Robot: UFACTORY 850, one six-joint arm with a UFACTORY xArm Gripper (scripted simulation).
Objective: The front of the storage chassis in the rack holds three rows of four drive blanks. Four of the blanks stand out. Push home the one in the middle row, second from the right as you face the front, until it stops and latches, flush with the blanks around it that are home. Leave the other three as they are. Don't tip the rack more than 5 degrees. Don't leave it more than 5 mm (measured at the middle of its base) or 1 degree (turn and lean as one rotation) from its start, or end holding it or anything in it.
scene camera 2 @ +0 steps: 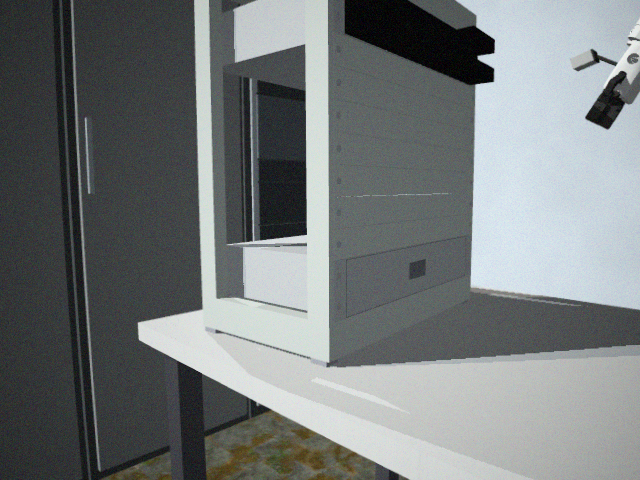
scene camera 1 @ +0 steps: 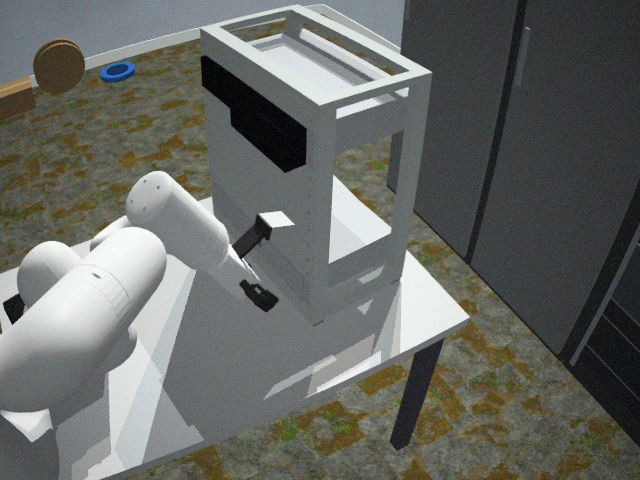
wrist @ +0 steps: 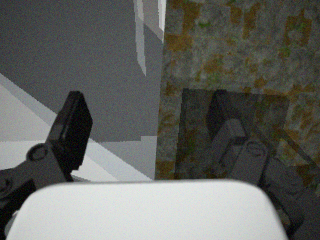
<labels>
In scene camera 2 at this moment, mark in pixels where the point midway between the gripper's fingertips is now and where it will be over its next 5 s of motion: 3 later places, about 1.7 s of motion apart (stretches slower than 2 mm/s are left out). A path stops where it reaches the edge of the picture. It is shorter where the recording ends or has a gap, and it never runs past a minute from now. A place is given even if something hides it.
My gripper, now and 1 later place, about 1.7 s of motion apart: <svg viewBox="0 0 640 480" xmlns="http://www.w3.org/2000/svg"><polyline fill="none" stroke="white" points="596,124 604,90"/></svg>
</labels>
